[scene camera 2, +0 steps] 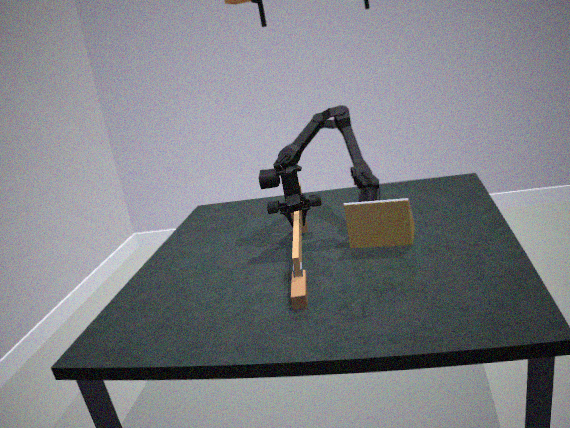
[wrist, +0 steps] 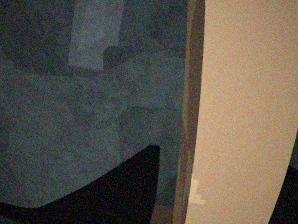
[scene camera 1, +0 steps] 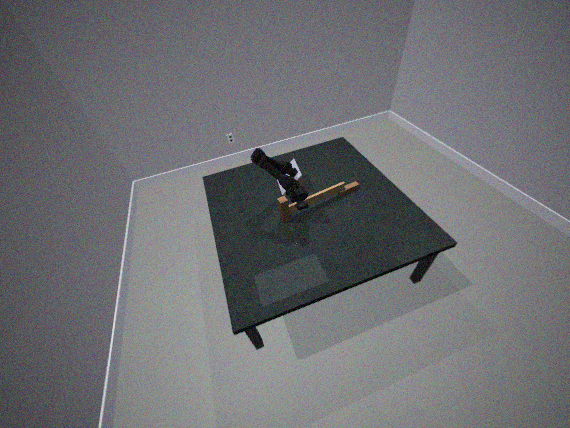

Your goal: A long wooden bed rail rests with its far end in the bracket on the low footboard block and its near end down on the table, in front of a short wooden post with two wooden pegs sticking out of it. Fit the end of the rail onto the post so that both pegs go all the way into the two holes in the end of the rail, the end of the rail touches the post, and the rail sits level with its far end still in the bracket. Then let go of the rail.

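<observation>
There's a wooden bed rail (wrist: 231, 146) that I can see. I can see my gripper too, at (scene camera 2: 298, 226) and also at (wrist: 203, 158).
</observation>
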